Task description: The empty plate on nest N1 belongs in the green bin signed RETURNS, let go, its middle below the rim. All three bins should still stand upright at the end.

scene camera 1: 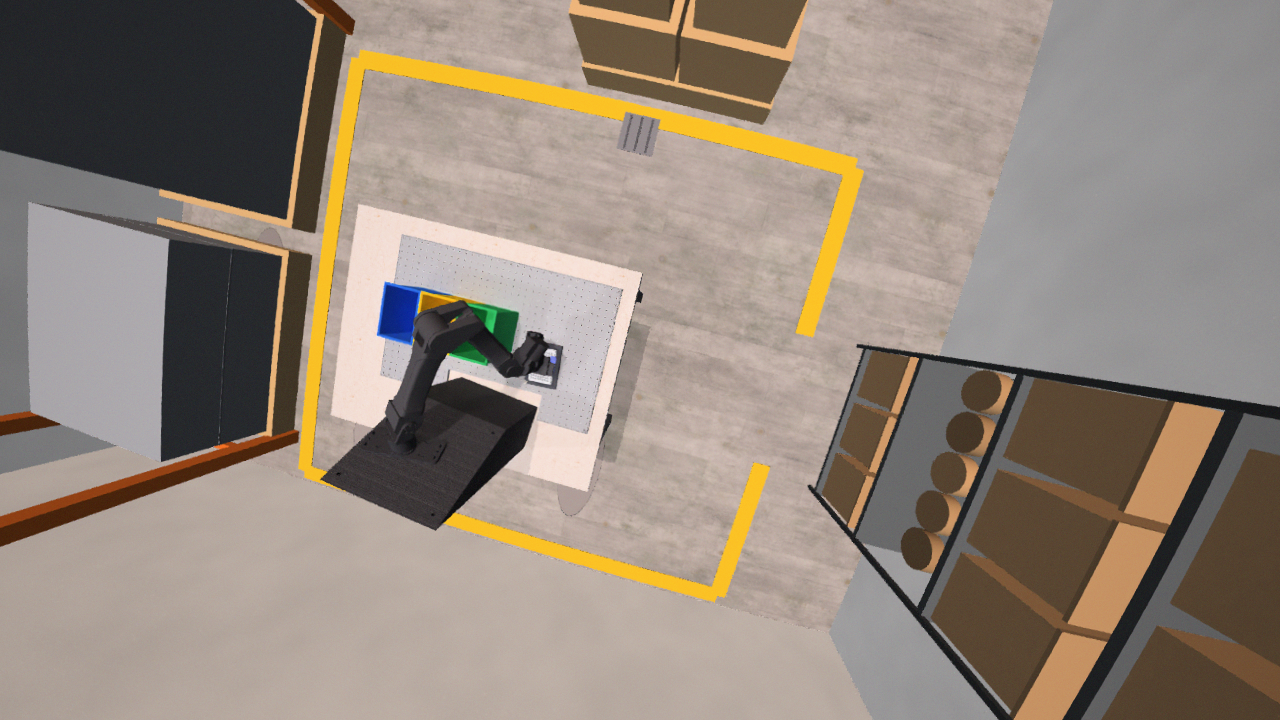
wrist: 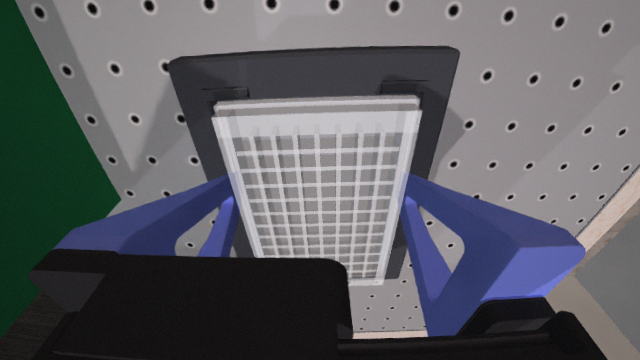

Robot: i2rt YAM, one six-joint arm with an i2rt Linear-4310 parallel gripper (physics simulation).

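Places are measured from the arm's base along level axes (x down, y ahead, z right), in millimetres.
Where they show: gripper, fingertip midpoint: [wrist: 319,180]; arm's base, origin of the base link: [scene camera 1: 404,446].
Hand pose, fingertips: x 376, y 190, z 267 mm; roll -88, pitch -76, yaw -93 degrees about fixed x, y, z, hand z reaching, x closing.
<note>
Things, the pixels of their top centre, and the offset from my fingertips. Level surfaces: height alone.
- dark nest, middle of its top: [wrist: 320,209] [scene camera 1: 542,365] dz -4, dx -2, dy -18 mm
- green bin, middle of its top: [scene camera 1: 472,333] dz -168, dx -167, dy +106 mm
- yellow bin, middle of its top: [scene camera 1: 434,323] dz -294, dx -167, dy +140 mm
- blue bin, middle of its top: [scene camera 1: 398,313] dz -420, dx -167, dy +174 mm
- perforated board, its level: dx +12 mm
- pale table, its level: dx +26 mm
The clear, gridded empty plate [wrist: 320,200] lies on the dark nest [wrist: 315,75] [scene camera 1: 558,365]; its far edge sits between the nest's raised corner tabs. My gripper [wrist: 319,180] [scene camera 1: 546,359] is shut on the plate, one blue finger against each long side. The plate's near left corner is hidden behind the black gripper body. The green bin [scene camera 1: 505,331] stands upright to the left of the nest; its dark green wall [wrist: 45,150] shows at the left of the wrist view. The RETURNS sign and the nest's label cannot be read.
The yellow bin [scene camera 1: 438,298] and the blue bin [scene camera 1: 399,313] stand upright in a row left of the green bin. The arm passes over the yellow and green bins. The perforated board [scene camera 1: 572,300] lies on the pale table [scene camera 1: 365,259]. A dark sloped pedestal [scene camera 1: 429,465] carries the arm.
</note>
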